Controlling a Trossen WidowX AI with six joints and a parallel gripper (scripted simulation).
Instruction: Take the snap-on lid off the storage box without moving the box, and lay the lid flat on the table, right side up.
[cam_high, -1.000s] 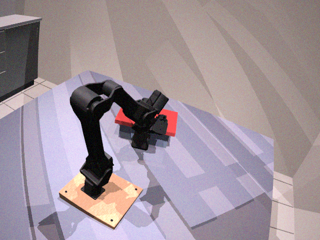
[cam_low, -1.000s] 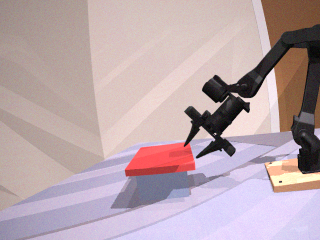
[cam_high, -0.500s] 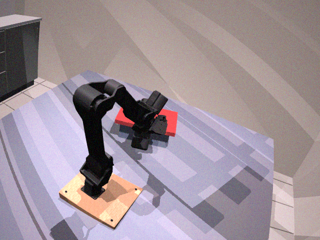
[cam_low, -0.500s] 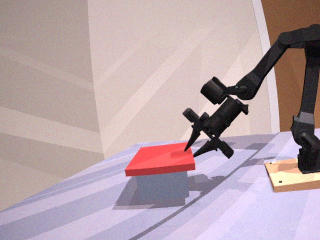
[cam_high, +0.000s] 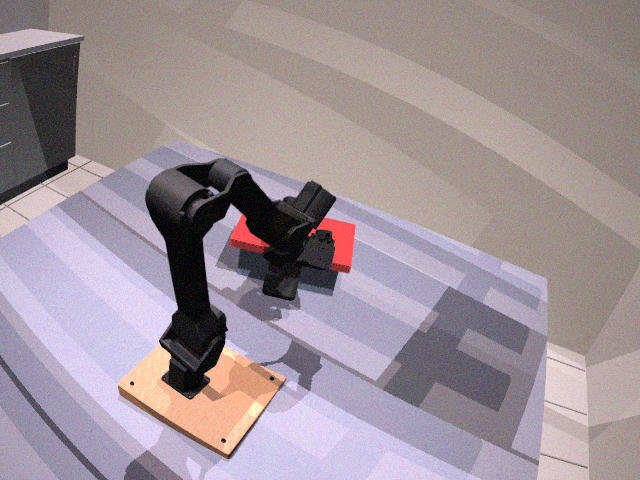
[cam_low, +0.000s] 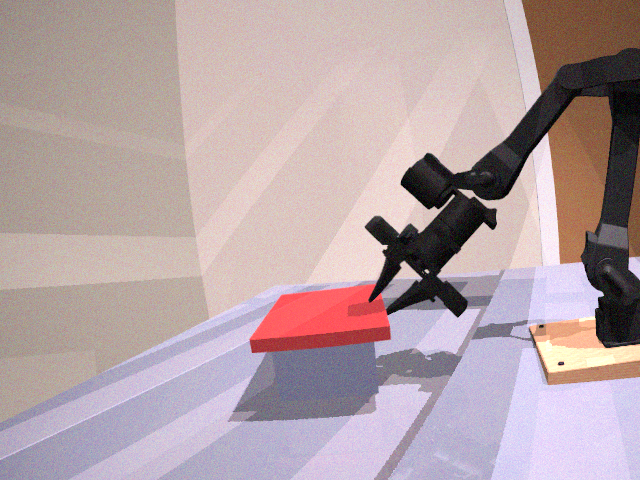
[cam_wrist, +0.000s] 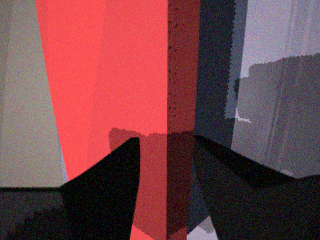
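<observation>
Now: gripper tip 70 mm short of the red lid and 20 mm to the right of it. The rest, counted from my gripper tip: grey-blue storage box 70 mm ahead, 20 mm to the left, 40 mm below.
</observation>
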